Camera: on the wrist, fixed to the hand. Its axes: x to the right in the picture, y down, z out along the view.
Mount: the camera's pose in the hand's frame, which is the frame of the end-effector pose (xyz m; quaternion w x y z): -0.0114 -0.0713 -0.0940 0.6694 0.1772 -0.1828 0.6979
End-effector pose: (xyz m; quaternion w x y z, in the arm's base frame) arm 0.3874 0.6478 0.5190 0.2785 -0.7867 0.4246 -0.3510
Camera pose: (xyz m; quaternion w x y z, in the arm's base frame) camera 0.3425 0.6790 0.6242 0.6484 -0.2451 0.7202 0.0280
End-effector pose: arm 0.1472 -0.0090 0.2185 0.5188 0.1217 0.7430 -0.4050
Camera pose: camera 0.0461 0.0164 0.2749 0.7442 0.6179 0.2458 -0.0629
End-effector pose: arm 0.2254 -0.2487 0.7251 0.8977 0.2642 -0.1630 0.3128
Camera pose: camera 0.2750 -0.2473 0.6174 0.3060 0.2793 -0.4022 0.8165
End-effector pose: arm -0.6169 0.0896 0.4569 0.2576 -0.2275 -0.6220 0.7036
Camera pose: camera -0.5423 0.1602 0.5161 0.3920 0.4121 0.1800 -0.8026
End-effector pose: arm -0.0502 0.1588 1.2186 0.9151 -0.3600 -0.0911 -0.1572
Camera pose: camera -0.0810 0.0474 1.1923 0.7694 -0.1711 -0.0049 0.6154
